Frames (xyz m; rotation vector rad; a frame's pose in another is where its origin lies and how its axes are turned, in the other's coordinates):
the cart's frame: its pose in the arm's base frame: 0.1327 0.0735 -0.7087 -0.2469 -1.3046 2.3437
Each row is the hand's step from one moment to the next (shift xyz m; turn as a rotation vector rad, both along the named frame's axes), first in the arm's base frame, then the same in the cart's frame.
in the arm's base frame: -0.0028 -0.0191 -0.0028 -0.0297 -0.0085 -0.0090
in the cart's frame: -0.0065 0.0119 0.0141 0.0219 0.0201 0.0124
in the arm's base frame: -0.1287 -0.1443 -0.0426 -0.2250 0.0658 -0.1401
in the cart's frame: 0.0449 0.1392 0.1335 0.2214 0.1536 -0.0442
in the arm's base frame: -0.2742 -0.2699 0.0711 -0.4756 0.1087 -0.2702
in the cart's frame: 0.1224 0.1433 0.3429 0.4555 0.3168 -0.0563
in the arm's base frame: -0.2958 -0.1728 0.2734 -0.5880 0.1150 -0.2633
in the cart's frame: 0.1981 -0.0647 0.3856 0.5583 0.3410 -0.0167
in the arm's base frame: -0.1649 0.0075 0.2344 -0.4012 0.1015 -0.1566
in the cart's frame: 0.1631 -0.1523 0.1800 0.3929 0.2028 -0.0166
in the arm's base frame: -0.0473 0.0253 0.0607 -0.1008 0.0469 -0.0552
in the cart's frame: 0.0571 -0.0487 0.0305 0.1077 0.0545 -0.0290
